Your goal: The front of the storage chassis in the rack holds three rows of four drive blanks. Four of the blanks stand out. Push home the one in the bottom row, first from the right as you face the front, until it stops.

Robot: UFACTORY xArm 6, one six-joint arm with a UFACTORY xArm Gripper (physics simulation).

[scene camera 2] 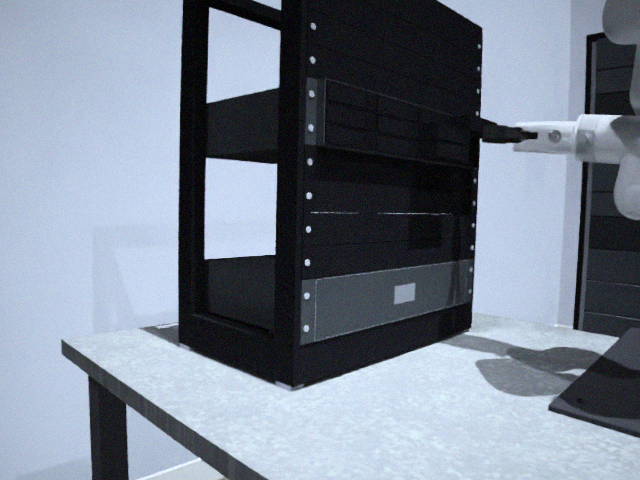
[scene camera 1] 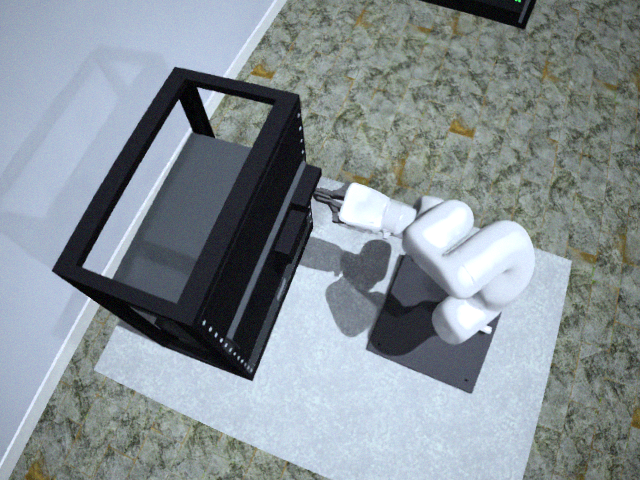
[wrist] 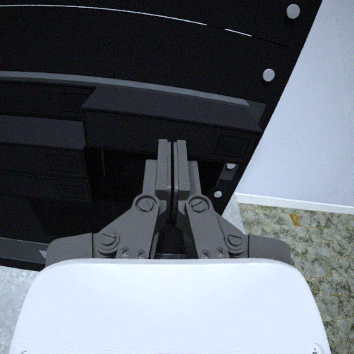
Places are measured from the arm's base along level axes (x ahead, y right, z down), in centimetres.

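Where they show: gripper, between the fingertips: [scene camera 2: 484, 133] [scene camera 1: 314, 192].
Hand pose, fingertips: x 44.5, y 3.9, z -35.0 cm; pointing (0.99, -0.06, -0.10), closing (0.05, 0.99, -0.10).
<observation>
After its pixels a point has its place.
The storage chassis [scene camera 1: 266, 253] @(y -15.2, x 47.5, z -37.9 cm) [scene camera 2: 311, 111] @(y -36.0, x 47.4, z -33.5 cm) [wrist: 150, 86] sits in the rack. In the wrist view the top-row right blank [scene camera 1: 308, 178] @(y 5.5, x 46.5, z -37.8 cm) [wrist: 150, 125] stands far out. The bottom-row right blank lies in dark shadow below it, partly behind the fingers; how far it stands out cannot be told. To its left a middle-row blank [wrist: 30, 155] and a bottom-row blank [wrist: 42, 184] stand out. My gripper [scene camera 1: 315, 194] @(y 3.9, x 44.5, z -35.0 cm) [scene camera 2: 481, 129] @(y 3.9, x 44.5, z -35.0 cm) [wrist: 170, 156] is shut and empty. Its tips overlap the lower part of the top-right blank's front face in the wrist view; contact cannot be told.
The black rack [scene camera 1: 235, 206] @(y -15.6, x 50.5, z -57.8 cm) [scene camera 2: 290, 206] @(y -38.2, x 48.7, z -21.0 cm) stands on the light table [scene camera 1: 320, 403] @(y -36.4, x 27.7, z 3.9 cm) [scene camera 2: 392, 413] @(y -33.2, x 34.4, z 3.9 cm). Its right post with pale screws is close right of the fingers. The arm's dark base plate [scene camera 1: 429, 356] @(y -13.4, x 4.1, z 2.3 cm) [scene camera 2: 615, 392] @(y -10.4, x 15.6, z 1.9 cm) is in front of the rack. A wall [scene camera 1: 67, 98] is behind it.
</observation>
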